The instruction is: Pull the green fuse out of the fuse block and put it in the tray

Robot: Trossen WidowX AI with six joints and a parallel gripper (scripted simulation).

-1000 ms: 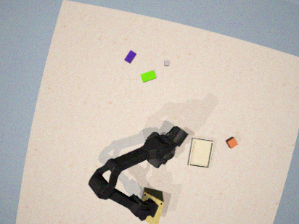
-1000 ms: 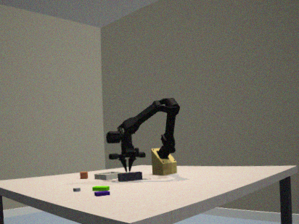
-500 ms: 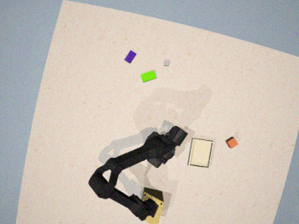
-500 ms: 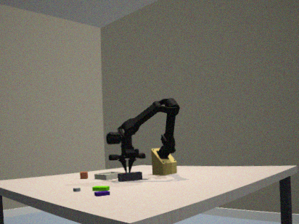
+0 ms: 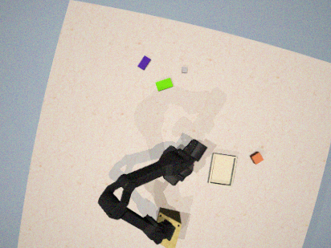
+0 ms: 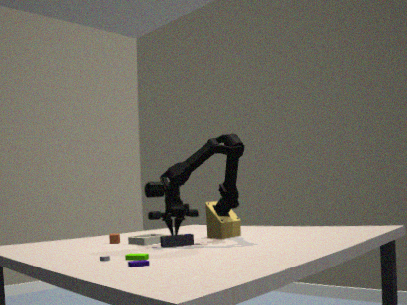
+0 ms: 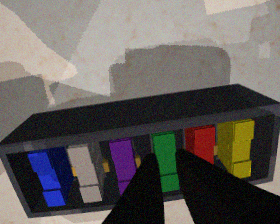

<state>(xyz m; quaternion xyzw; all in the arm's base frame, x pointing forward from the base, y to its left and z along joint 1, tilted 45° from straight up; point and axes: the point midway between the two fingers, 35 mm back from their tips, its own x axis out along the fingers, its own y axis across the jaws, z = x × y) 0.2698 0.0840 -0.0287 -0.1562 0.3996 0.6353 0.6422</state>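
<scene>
My gripper tip is now 10 mm above the green fuse. From my gripper tip the other things lie so: purple fuse (20 mm behind, 10 mm to the left, 10 mm below); then red fuse (20 mm ahead, 10 mm to the right, 10 mm below); then yellow fuse (30 mm ahead, 10 mm to the right, 10 mm below).
</scene>
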